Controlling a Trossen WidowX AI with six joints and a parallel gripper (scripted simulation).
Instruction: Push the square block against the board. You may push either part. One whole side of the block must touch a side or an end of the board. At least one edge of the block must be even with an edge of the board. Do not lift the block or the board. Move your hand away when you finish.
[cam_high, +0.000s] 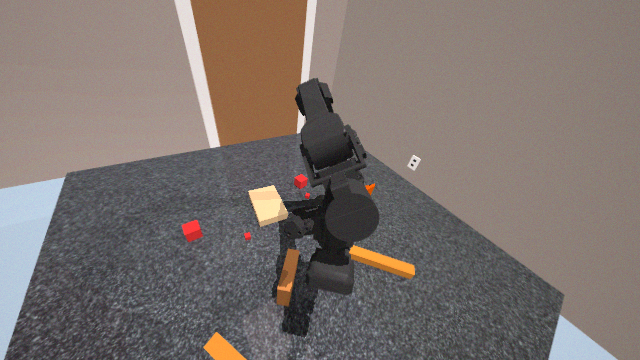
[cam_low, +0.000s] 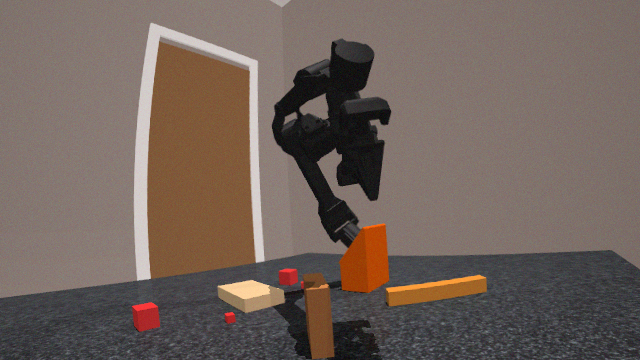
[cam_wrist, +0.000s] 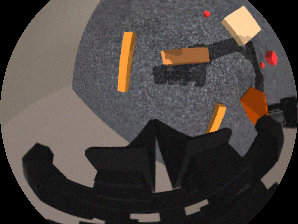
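The square brown block is 16 cm below my gripper tip, 10 cm to the right of it and 2 cm ahead of it. The rest, counted from my gripper tip: tan block 39 cm to the right, 20 cm below, 4 cm behind.
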